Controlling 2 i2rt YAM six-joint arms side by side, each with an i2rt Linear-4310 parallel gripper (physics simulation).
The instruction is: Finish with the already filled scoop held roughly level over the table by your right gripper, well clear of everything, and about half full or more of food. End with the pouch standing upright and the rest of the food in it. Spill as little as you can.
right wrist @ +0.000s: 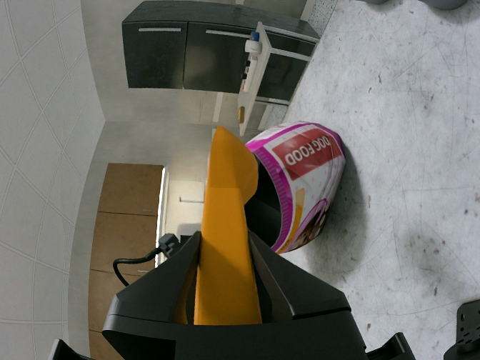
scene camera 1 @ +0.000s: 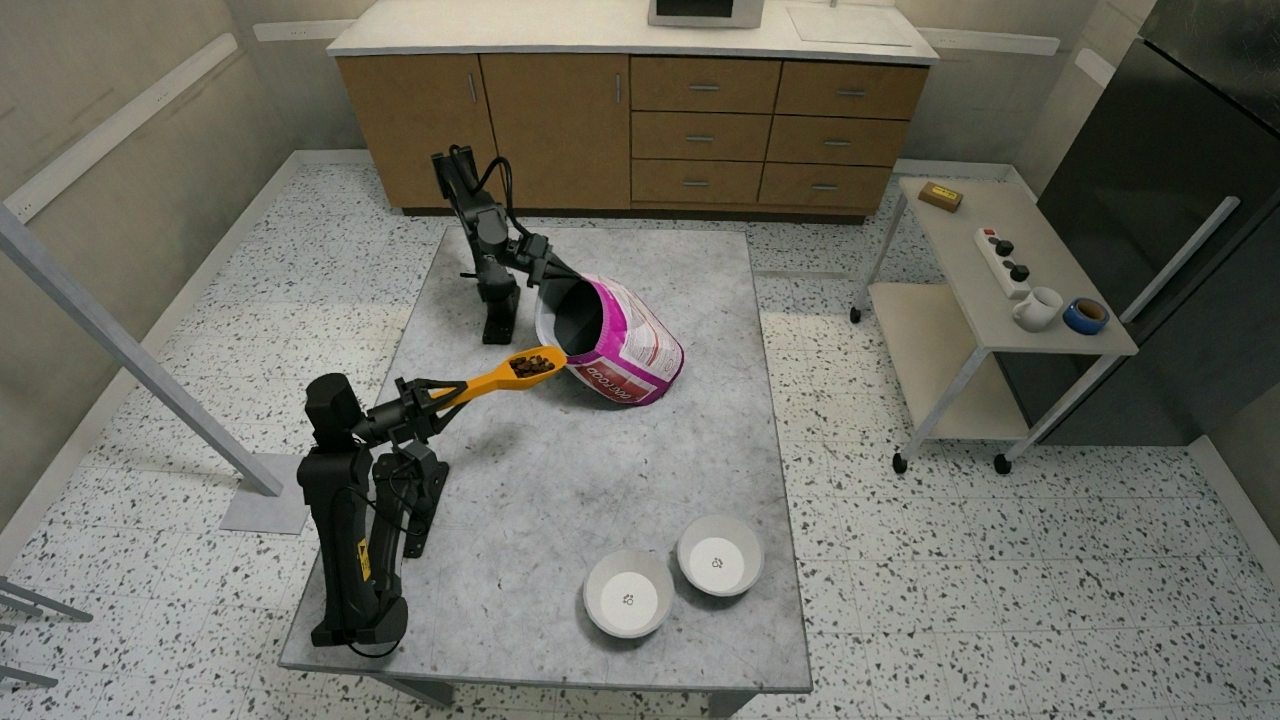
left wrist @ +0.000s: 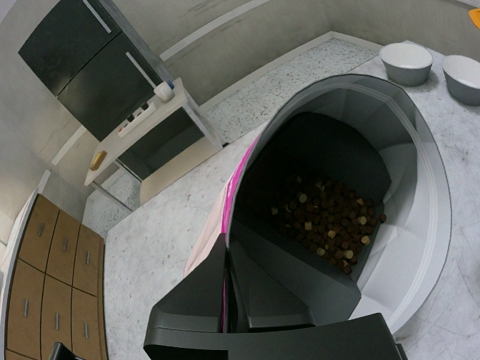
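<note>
The pink and white pouch (scene camera 1: 646, 344) (left wrist: 407, 280) (right wrist: 312, 155) leans tilted on the table, its open mouth toward the picture's left in scene camera 1. Brown and tan food (left wrist: 332, 217) lies inside it. My left gripper (scene camera 1: 572, 271) (left wrist: 225, 240) is shut on the pouch's rim. My right gripper (scene camera 1: 462, 387) (right wrist: 223, 239) is shut on the handle of the orange scoop (scene camera 1: 494, 380) (left wrist: 476, 18) (right wrist: 227, 260). The scoop looks roughly level and holds a pile of food (scene camera 1: 532, 365); its bowl appears beside the pouch's mouth in scene camera 1. Its contents are hidden in the right wrist view.
Two bowls (scene camera 1: 627, 595) (scene camera 1: 719, 557) (left wrist: 406, 64) (left wrist: 462, 79) stand near the front right of the grey table (scene camera 1: 537, 501). A cart (scene camera 1: 1096, 342) with a mug (scene camera 1: 1038, 308), blue tape (scene camera 1: 1085, 316) and a power strip (scene camera 1: 1002, 261) stands beyond the table's right edge.
</note>
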